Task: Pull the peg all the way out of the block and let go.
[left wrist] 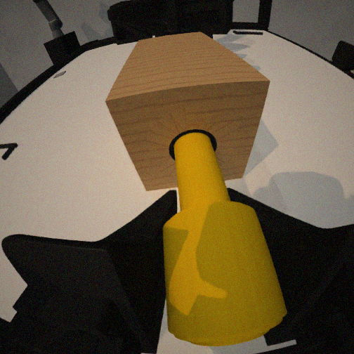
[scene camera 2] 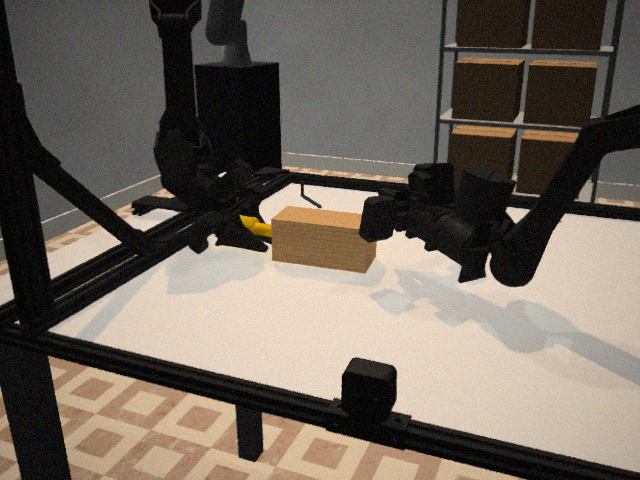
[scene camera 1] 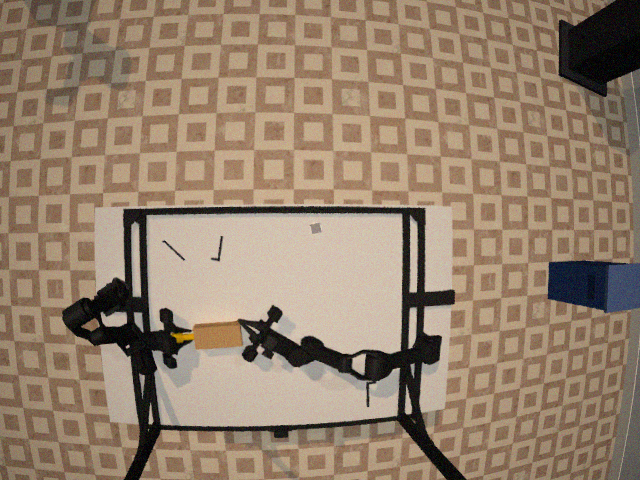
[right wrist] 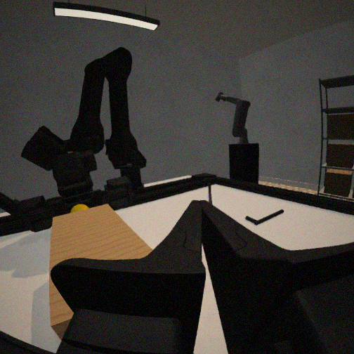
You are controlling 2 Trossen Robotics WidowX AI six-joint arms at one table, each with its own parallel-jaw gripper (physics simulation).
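Frame: origin at the left arm's base, x ahead, y left, z up, level; metres.
Seen in the pictures: left gripper, fingertip midpoint: (scene camera 2: 271, 246) (scene camera 1: 191, 335); right gripper, fingertip midpoint: (scene camera 2: 380, 191) (scene camera 1: 237, 319); left arm's base at its link origin: (scene camera 1: 118, 290); right arm's base at its link origin: (scene camera 1: 423, 343).
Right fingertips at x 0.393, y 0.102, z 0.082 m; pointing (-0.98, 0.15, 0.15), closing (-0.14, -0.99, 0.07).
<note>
Offsets run from my right fingertips to a thing's top centre. "spot": to the spot under its first point.
The wooden block @(0.031 m down, 0.035 m back, 0.085 m right) (scene camera 1: 217, 335) (scene camera 2: 317, 242) (left wrist: 187, 112) (right wrist: 95, 240) has a shadow below its front edge; whether it rests on the table or hangs slightly above is unclear. The yellow peg @(0.044 m down, 0.113 m back, 0.129 m right) (scene camera 1: 180, 337) (scene camera 2: 254, 226) (left wrist: 222, 265) (right wrist: 80, 208) has its thick end and some shaft outside the hole; the far part of its shaft is hidden inside the block. My left gripper (scene camera 1: 190, 337) (scene camera 2: 262, 230) (left wrist: 199, 195) is shut on the peg. My right gripper (scene camera 1: 240, 321) (right wrist: 197, 206) is shut and empty, its tips beside the block's right end in scene camera 1; contact is unclear.
A black frame (scene camera 1: 279, 210) (scene camera 2: 196, 387) runs around the white table. A black L-shaped piece @(0.095 m down, 0.149 m back, 0.162 m left) (scene camera 1: 219, 258) (right wrist: 257, 222) and a thin black rod @(0.069 m down, 0.273 m back, 0.096 m left) (scene camera 1: 173, 250) lie toward the back left. A grey square @(spot: 0.098 m down, 0.108 m ahead, 0.352 m left) (scene camera 1: 315, 227) lies near the back edge. A black box-like mount (scene camera 2: 368, 387) stands on the front rail.
</note>
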